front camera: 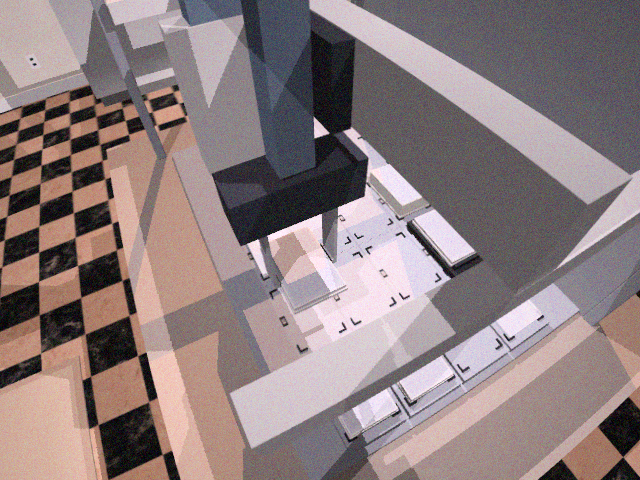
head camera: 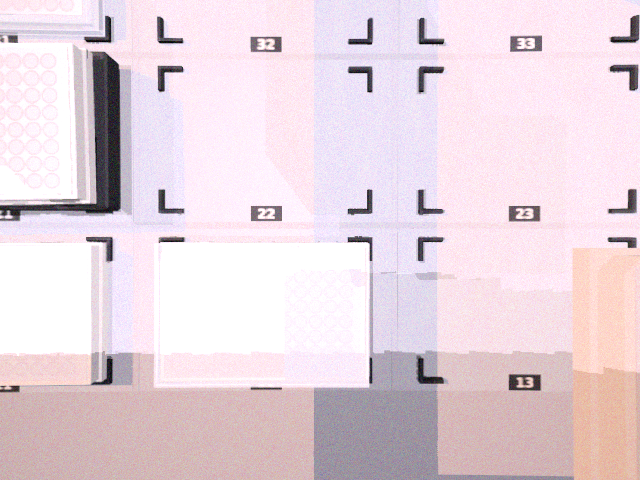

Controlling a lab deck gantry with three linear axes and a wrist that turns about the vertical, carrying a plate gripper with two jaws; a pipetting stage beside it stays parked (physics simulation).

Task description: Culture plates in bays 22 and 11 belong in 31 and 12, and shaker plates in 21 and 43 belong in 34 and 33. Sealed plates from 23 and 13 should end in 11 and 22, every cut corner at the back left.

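Frame: origin at the robot's base, x ahead, y left, z up, level; centimetres.
Seen in the pictures: gripper, fingertip midpoint: [front camera: 301, 266].
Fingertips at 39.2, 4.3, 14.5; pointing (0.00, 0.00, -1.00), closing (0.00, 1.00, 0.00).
Note:
Pixels of each thing's top centre, then the offset from my fingertips to it, as dx, dy, dz. "spot": a spot on its surface instead.
- pale sealed plate, middle of its top: [front camera: 301, 263] +0.0, +0.0, +0.7
- white plate, middle of its top: [head camera: 262, 315] [front camera: 270, 242] -16.4, +0.0, -12.9
- black nest, surface spot: [head camera: 107, 134] spot: -25.4, +10.6, -12.8
- tall pale plate, middle of its top: [front camera: 400, 181] -16.4, +32.1, -10.3
My gripper [front camera: 306, 269] is shut on a pale sealed plate [front camera: 319, 281] [head camera: 604, 315] and holds it level above bay 13, whose corner marks show around it in the front view. The jaws do not show in the head view. A white plate [head camera: 222, 310] sits in bay 12. Another plate [head camera: 46, 299] sits in bay 11, cut off at the left edge. A shaker plate [head camera: 31, 124] stands in a black nest [head camera: 107, 134] at bay 21. Part of a plate [head camera: 41, 10] shows in bay 31. Bays 22, 23, 32 and 33 hold no plate. A shaker plate [front camera: 444, 237] stands at bay 43. Cut corners are unclear.
A tall pale plate [front camera: 395, 188] stands at bay 42, behind the bay 43 plate. A pale frame beam [front camera: 330, 366] crosses in front of the deck. Several plates lie in front of it, among them one plate [front camera: 426, 379] and another plate [front camera: 519, 317] farther right.

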